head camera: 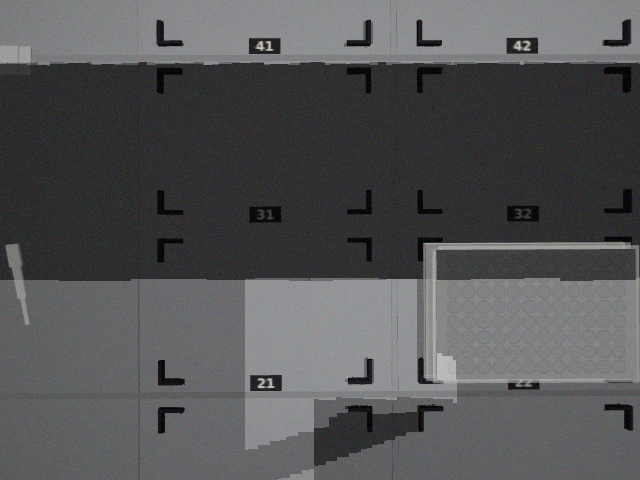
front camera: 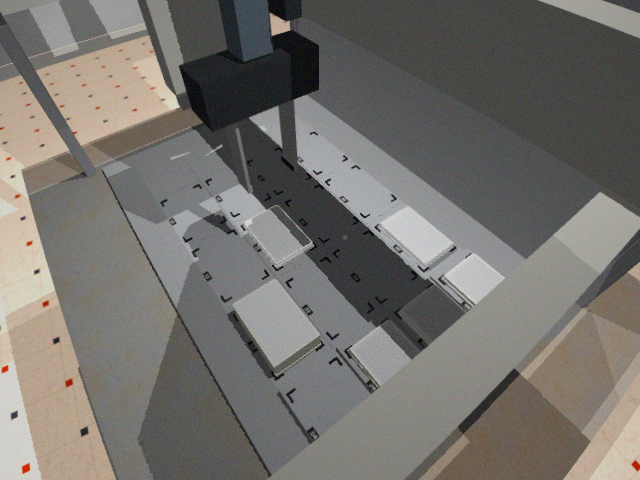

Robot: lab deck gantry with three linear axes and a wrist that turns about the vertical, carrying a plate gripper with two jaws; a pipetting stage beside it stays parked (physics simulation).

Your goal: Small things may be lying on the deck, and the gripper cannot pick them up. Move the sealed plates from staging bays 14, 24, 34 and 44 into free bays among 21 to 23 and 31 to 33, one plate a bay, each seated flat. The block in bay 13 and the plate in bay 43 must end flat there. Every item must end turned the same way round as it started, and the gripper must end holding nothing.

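Places are measured from the robot's base along level axes (x right, y ahead, z up), in millimetres.
Pixels of known places: gripper, fingertip midpoint: [front camera: 268, 175]; robot's base, origin of the base link: [front camera: 162, 203].
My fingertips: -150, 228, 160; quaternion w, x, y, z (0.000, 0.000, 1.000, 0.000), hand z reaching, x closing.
Observation:
Ahead of a thing's pixels: the offset from my fingertips to its top centre, as dx, dy, dz. "pt": to the spot under its first point.
A sealed plate {+0, +0, -146} [front camera: 279, 237] [head camera: 532, 320] lies in bay 22 and looks flat. My gripper [front camera: 269, 178] is open, raised behind that plate, with no plate between its jaws; it does not show in the head view. Sealed plates stand in staging bay 24 {pt +12, +302, -131} [front camera: 379, 355], in shaded bay 34 {pt -103, +305, -131} [front camera: 433, 314] and in bay 44 {pt -212, +300, -131} [front camera: 473, 277], partly hidden by the front beam. No plate shows in bay 14. The tall block {+107, +164, -118} [front camera: 276, 326] sits flat in bay 13. The plate in bay 43 {pt -210, +169, -146} [front camera: 416, 235] looks flat.
A small round thing {-104, +82, -156} [front camera: 344, 237] lies between bays 32 and 33. A pale pipette tip {pt -20, -316, -156} [front camera: 214, 150] [head camera: 18, 281] and another slender piece {+54, -350, -152} [front camera: 180, 155] lie on the rear deck. A small white block {-159, -324, -159} [front camera: 263, 128] [head camera: 15, 54] lies behind bay 41. The front beam [front camera: 465, 372] crosses the near side.

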